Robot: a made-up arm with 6 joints. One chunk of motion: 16 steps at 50 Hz.
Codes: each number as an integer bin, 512 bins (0 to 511) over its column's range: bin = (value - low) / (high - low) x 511, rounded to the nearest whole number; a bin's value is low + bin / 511 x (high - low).
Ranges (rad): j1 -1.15..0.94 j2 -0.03..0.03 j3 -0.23..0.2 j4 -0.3..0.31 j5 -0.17..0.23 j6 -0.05..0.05
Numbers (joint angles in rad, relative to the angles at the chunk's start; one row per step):
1: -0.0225 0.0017 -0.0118 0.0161 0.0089 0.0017
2: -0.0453 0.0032 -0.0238 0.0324 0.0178 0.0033
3: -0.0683 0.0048 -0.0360 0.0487 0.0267 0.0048
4: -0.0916 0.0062 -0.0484 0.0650 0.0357 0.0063
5: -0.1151 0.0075 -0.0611 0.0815 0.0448 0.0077
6: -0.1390 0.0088 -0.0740 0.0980 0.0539 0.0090
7: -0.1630 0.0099 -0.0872 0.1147 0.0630 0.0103
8: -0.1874 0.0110 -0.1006 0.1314 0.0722 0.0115
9: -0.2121 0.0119 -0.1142 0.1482 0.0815 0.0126
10: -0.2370 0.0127 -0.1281 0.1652 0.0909 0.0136
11: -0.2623 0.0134 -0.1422 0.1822 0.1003 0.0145
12: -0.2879 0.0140 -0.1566 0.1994 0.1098 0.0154
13: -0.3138 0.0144 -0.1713 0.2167 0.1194 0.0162
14: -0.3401 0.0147 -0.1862 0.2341 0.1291 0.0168
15: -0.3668 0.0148 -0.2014 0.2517 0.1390 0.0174
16: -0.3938 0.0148 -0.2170 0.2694 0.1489 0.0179
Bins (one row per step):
1: 276 270 259 265 229 264
2: 270 283 245 278 240 272
3: 264 296 231 292 251 280
4: 259 308 216 306 263 288
5: 253 319 201 320 274 295
6: 247 330 185 333 286 301
7: 241 340 170 347 298 308
8: 235 349 154 361 309 314
9: 229 357 138 375 321 320
10: 223 364 121 390 333 325
11: 217 370 104 404 345 330
12: 211 375 87 418 357 334
13: 204 378 70 433 370 338
14: 198 381 52 447 382 341
15: 191 382 34 462 395 344
16: 185 382 15 477 407 347

